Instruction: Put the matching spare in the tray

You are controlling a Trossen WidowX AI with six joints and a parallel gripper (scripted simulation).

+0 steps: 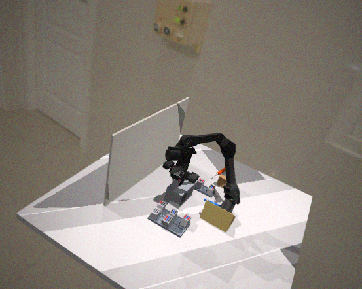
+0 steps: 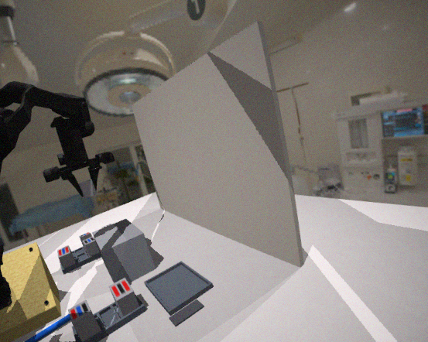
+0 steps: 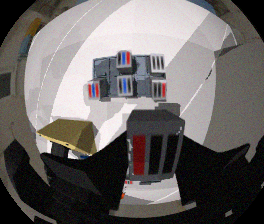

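Now: gripper tip 32 cm to the left of the tray, 19 cm above it and 6 cm short of it. Round my gripper tip: spare 3 cm above; then white upright panel 27 cm ahead, 14 cm to the right, 3 cm above; then grey box 14 cm below, 12 cm to the right, 1 cm ahead.
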